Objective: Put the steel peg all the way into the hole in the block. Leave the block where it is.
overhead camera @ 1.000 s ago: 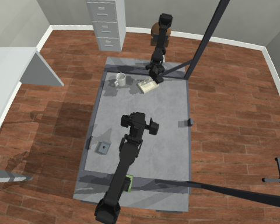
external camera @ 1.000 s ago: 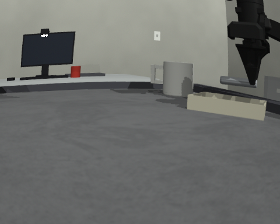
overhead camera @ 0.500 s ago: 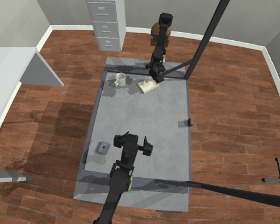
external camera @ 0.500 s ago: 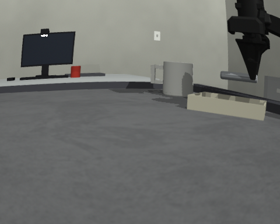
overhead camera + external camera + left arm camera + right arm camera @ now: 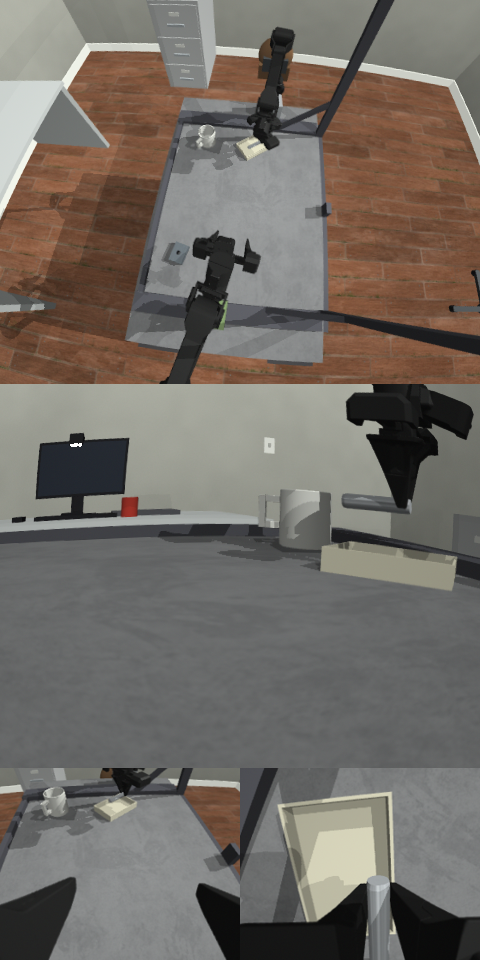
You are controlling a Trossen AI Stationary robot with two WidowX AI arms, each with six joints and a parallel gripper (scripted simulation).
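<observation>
My right hand is 30 mm short of the shallow tray, 10 mm to the left of it and 100 mm above it. From my right hand the other things lie so: steel peg 20 mm ahead, 20 mm to the left, 30 mm below.
My left hand is 52 cm to the left of the steel peg, 22 cm above it and 3 cm short of it. Round my left hand: shallow tray 55 cm to the right, 29 cm below, 4 cm ahead.
</observation>
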